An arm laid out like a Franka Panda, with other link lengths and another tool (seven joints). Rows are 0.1 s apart.
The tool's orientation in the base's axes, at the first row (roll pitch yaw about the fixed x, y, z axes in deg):
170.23, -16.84, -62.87
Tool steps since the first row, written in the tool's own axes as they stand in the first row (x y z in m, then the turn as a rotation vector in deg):
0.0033, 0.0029, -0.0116, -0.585, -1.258, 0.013
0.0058, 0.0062, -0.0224, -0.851, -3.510, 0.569
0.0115, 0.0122, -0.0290, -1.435, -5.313, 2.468
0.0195, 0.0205, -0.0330, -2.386, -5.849, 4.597
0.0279, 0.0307, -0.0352, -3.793, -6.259, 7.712
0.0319, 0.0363, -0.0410, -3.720, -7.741, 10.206
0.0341, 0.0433, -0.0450, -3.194, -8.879, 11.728
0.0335, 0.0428, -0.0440, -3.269, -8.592, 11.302
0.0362, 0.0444, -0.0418, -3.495, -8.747, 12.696
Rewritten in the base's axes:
-0.0009, -0.0001, 0.0124, 0.876, 1.004, -0.386
-0.0026, 0.0000, 0.0238, 2.774, 1.960, -1.353
-0.0054, -0.0051, 0.0327, 4.101, 2.559, -3.607
-0.0092, -0.0140, 0.0401, 4.124, 2.881, -5.977
-0.0147, -0.0246, 0.0463, 3.814, 3.214, -9.390
-0.0179, -0.0283, 0.0538, 5.127, 2.926, -11.962
-0.0231, -0.0317, 0.0594, 6.348, 2.435, -13.430
-0.0230, -0.0313, 0.0582, 6.066, 2.524, -13.003
-0.0233, -0.0350, 0.0571, 6.078, 2.317, -14.408

